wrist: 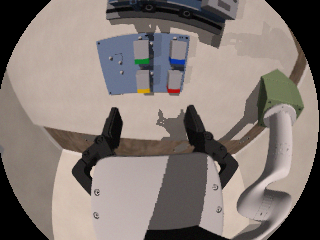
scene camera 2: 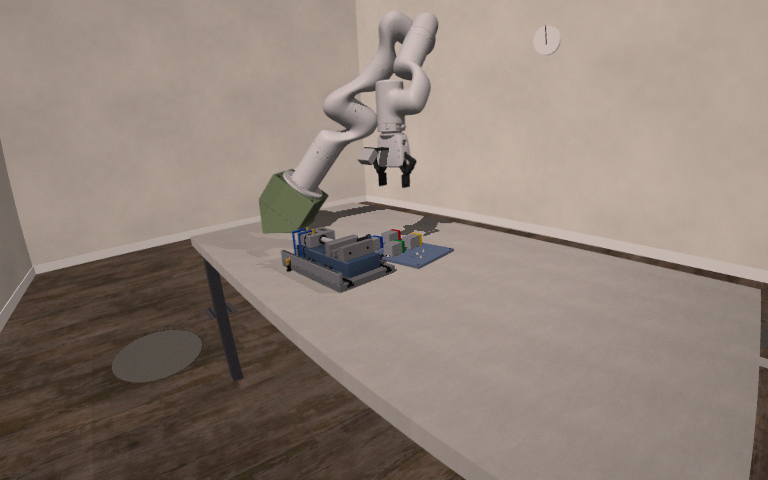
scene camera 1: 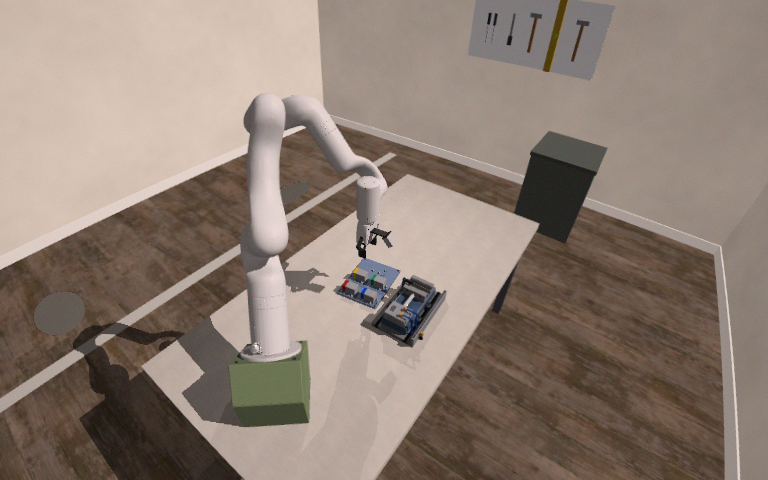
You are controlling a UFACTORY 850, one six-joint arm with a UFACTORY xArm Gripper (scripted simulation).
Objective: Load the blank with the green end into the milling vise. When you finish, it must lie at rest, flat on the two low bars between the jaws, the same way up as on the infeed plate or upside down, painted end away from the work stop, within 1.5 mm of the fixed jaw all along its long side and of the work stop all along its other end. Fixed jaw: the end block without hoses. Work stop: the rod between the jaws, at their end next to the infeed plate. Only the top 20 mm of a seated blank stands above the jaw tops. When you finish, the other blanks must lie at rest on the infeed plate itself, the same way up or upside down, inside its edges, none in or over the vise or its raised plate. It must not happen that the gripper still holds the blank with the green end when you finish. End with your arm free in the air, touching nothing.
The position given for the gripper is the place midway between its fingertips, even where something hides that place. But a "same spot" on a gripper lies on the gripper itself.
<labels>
gripper: wrist 152, 113; scene camera 2; scene camera 1
same spot on gripper: (scene camera 1: 361, 251) = (scene camera 2: 378, 173)
</labels>
